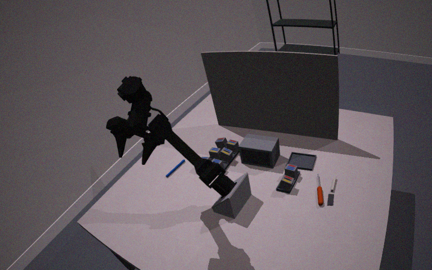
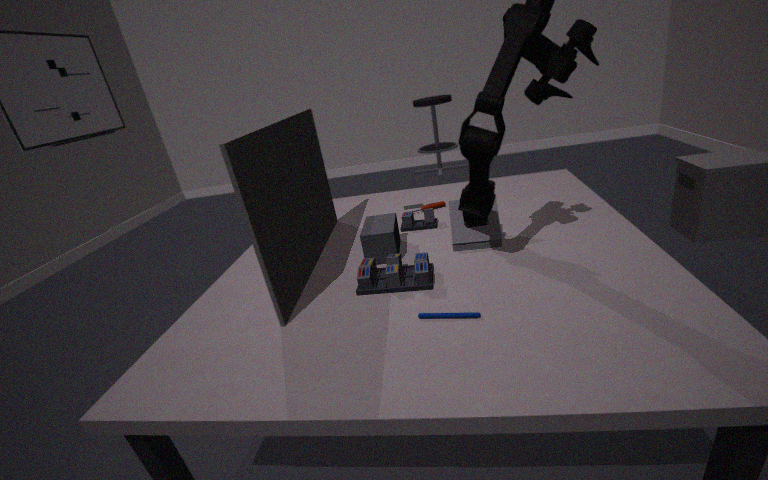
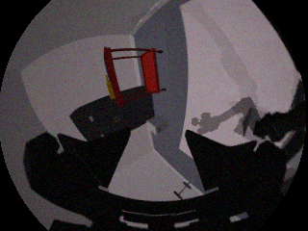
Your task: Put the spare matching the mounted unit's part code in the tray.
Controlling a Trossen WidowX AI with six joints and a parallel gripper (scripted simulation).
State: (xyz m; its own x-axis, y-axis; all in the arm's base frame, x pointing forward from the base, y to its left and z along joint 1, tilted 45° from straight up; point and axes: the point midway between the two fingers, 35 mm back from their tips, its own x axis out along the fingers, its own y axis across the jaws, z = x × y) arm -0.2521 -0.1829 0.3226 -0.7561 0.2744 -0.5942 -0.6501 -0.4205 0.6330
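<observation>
My gripper tip is now 510 mm short of the grey spare, 390 mm above it and 130 mm to the right of it. Also, from my gripper tip: tray 590 mm ahead, 420 mm below, 290 mm to the right; blue pen 420 mm below, 370 mm ahead, 280 mm to the left.
</observation>
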